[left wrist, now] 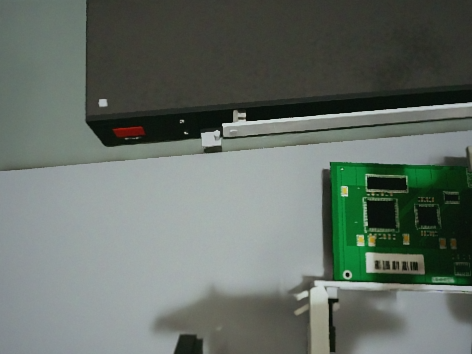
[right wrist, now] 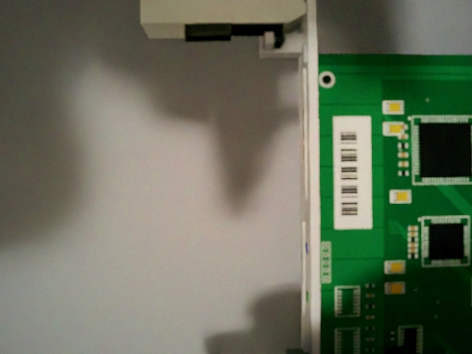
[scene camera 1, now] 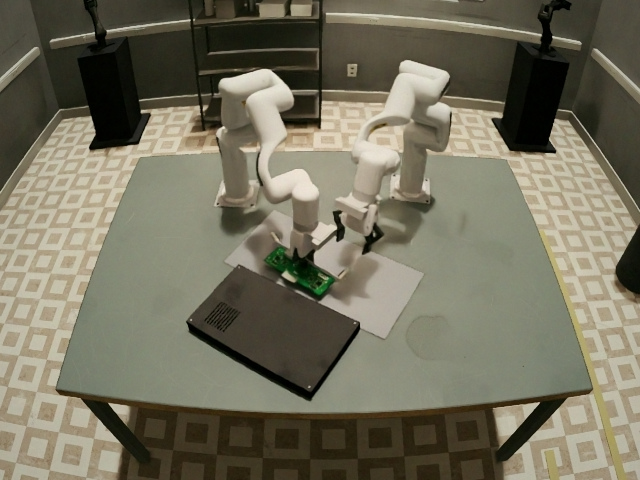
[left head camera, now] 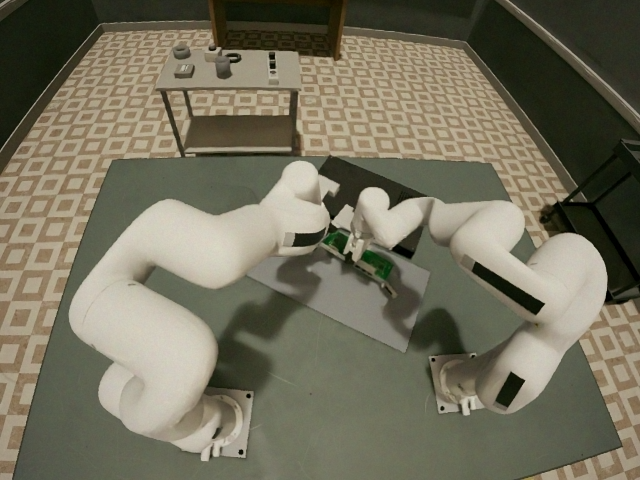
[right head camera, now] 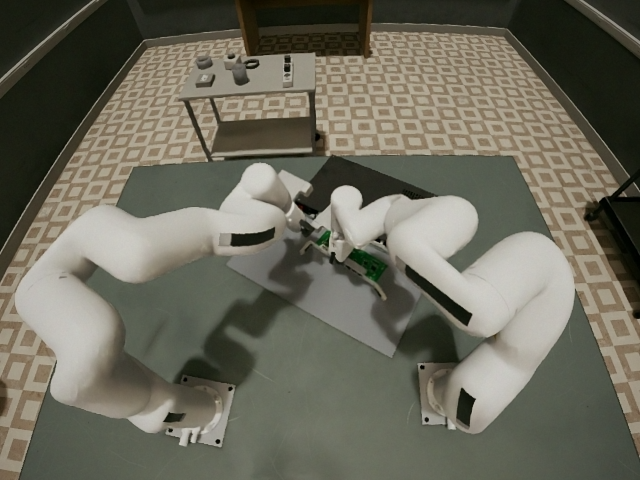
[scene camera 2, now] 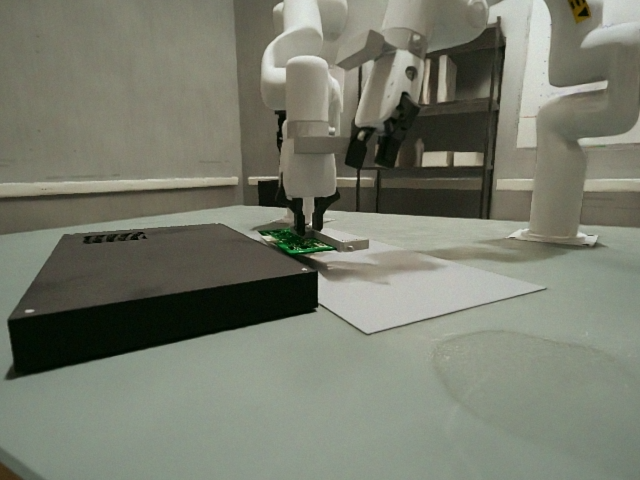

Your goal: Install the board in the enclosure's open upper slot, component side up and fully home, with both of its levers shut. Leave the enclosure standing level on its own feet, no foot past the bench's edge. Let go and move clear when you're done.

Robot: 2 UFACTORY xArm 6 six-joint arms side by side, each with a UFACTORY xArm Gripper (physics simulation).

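Frame: origin at the left arm's base, x right, y ahead, z up, level; centimetres.
Where they show: left gripper, fingertip midpoint: (scene camera 1: 352,246) (right head camera: 296,225) (scene camera 2: 366,167); right gripper, fingertip midpoint: (scene camera 1: 306,263) (left head camera: 351,258) (right head camera: 342,259) (scene camera 2: 308,234); left arm's base at its link origin: (scene camera 1: 410,188) (right head camera: 200,409) (scene camera 2: 551,237); right arm's base at its link origin: (scene camera 1: 237,193) (left head camera: 458,381).
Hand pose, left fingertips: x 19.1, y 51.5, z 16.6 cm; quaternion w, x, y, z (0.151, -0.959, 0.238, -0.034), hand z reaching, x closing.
Things, the pixels of their top centre, and the offset from my left fingertips. "*": a spot on its surface instead. Level surfaces: height alone.
- black enclosure at its top centre: (scene camera 2: 170,247) (scene camera 1: 272,321) (right head camera: 366,199) (left head camera: 368,200) dy +22.0, dx +20.2, dz -11.6 cm
- white lower panel at a spot on its surface: (left wrist: 325,119) * dy +12.0, dx +9.8, dz -14.2 cm
- grey mat at its surface level: dz -16.4 cm
- bench at its surface level: dz -16.6 cm
The green board (left head camera: 379,264) (right head camera: 369,263) (scene camera 1: 315,279) (scene camera 2: 299,243) (left wrist: 345,255) (right wrist: 350,100) is component side up, outside the enclosure and just above the grey mat. My right gripper (scene camera 1: 303,258) (scene camera 2: 308,229) is shut on its front panel. One lever (left wrist: 319,320) (scene camera 1: 343,273) and the other lever (left head camera: 387,289) (right head camera: 378,291) stick out from the panel, swung open. The black enclosure (left head camera: 361,180) (scene camera 1: 273,330) (scene camera 2: 170,279) (left wrist: 275,55) lies flat. Its upper slot (left wrist: 350,104) is a dark gap above a white lower panel (left wrist: 325,119). My left gripper (scene camera 1: 353,244) (scene camera 2: 370,162) is open and empty, above the mat beside the board.
The grey mat (left head camera: 361,315) (scene camera 1: 392,289) (scene camera 2: 413,304) (left wrist: 150,225) lies against the enclosure's slotted side. The enclosure's far corner in scene camera 1 is near the bench (scene camera 1: 465,361) edge. The two wrists are close together above the board. A side table (left head camera: 242,82) stands beyond the bench.
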